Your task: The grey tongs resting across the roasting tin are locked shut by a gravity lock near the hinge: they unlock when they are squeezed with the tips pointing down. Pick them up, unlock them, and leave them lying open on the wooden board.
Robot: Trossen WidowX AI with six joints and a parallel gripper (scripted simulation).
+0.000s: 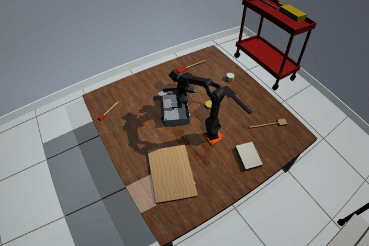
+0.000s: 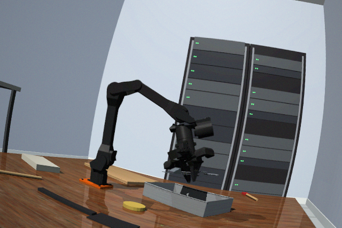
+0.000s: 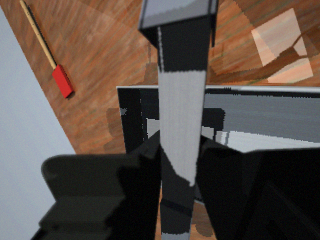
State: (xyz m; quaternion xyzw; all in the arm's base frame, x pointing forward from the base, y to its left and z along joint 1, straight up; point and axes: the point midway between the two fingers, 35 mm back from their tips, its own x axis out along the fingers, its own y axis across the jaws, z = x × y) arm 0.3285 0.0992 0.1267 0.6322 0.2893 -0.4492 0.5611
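The grey roasting tin is 80 mm below my gripper tip, 60 mm to the left of it and 30 mm behind it. The rest, counted from my gripper tip: yellow disc (190 mm to the right, 100 mm below, 80 mm behind); red spatula (370 mm ahead, 210 mm to the right, 100 mm below); black spatula (400 mm to the right, 100 mm below, 80 mm behind).
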